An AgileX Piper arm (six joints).
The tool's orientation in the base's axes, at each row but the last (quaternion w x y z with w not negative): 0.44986, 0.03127, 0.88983, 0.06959; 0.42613, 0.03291, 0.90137, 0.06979; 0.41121, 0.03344, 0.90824, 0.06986; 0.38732, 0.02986, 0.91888, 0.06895; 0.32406, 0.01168, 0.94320, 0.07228; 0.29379, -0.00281, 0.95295, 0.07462; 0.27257, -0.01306, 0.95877, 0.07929
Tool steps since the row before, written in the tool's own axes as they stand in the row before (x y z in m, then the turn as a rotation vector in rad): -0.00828, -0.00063, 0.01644, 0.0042, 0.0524, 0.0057; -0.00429, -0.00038, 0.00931, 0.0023, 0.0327, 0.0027; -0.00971, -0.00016, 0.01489, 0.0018, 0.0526, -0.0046; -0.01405, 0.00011, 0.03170, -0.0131, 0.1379, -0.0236; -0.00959, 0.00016, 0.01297, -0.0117, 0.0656, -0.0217; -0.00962, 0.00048, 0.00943, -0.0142, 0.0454, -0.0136; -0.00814, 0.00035, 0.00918, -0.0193, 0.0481, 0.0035
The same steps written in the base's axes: 0.01815, -0.00003, -0.00313, 0.0017, 0.0528, 0.0013; 0.00992, 0.00003, -0.00262, 0.0006, 0.0328, 0.0016; 0.01760, 0.00017, -0.00253, -0.0045, 0.0517, 0.0098; 0.03250, 0.00187, -0.01193, -0.0075, 0.1325, 0.0462; 0.01552, 0.00117, -0.00424, -0.0057, 0.0613, 0.0335; 0.01321, 0.00146, -0.00224, 0.0019, 0.0424, 0.0254; 0.01168, 0.00166, -0.00338, 0.0150, 0.0477, 0.0142
